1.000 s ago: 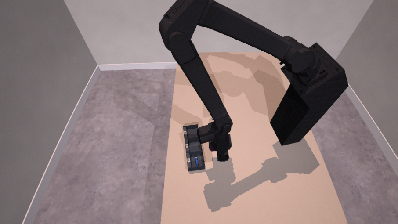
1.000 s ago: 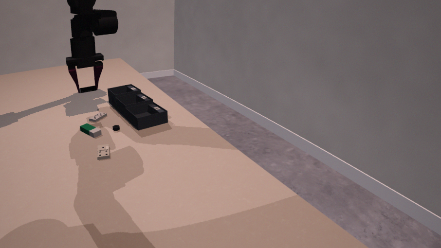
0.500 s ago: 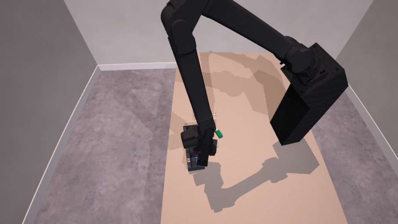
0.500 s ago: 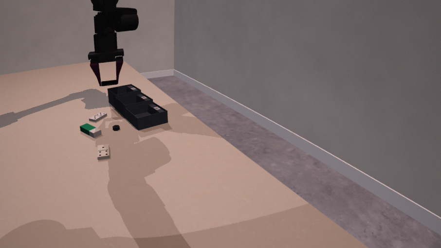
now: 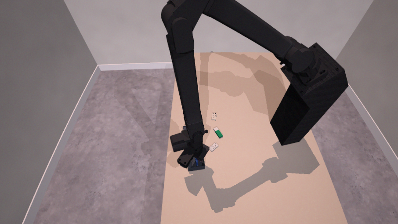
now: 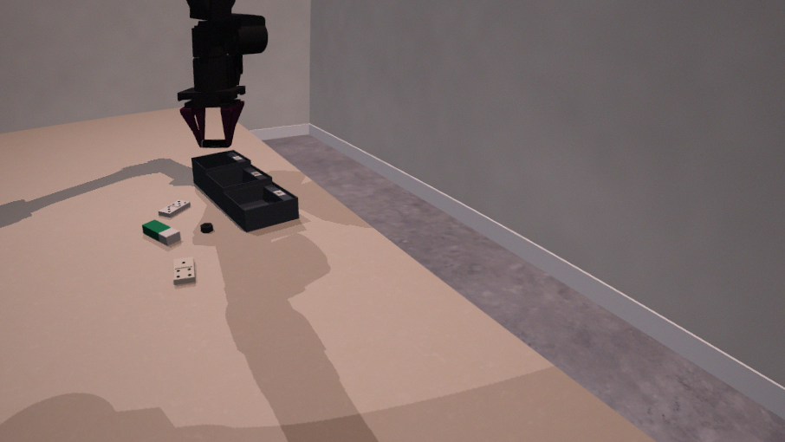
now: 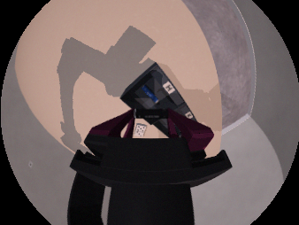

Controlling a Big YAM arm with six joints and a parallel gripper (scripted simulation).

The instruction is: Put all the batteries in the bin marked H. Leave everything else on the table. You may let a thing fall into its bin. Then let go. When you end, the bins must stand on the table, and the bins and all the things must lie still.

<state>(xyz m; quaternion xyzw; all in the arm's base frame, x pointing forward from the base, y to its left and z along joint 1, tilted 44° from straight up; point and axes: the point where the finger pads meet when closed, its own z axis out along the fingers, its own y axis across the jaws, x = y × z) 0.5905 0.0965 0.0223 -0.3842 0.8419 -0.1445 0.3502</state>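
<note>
Now: hand right at the black battery. From my hand the other things lie so: blue battery: 7 cm below; then black button cell: 8 cm behind, 17 cm to the right, 7 cm below; then three joined black bins: 1 cm ahead, 8 cm to the right, 6 cm below.
</note>
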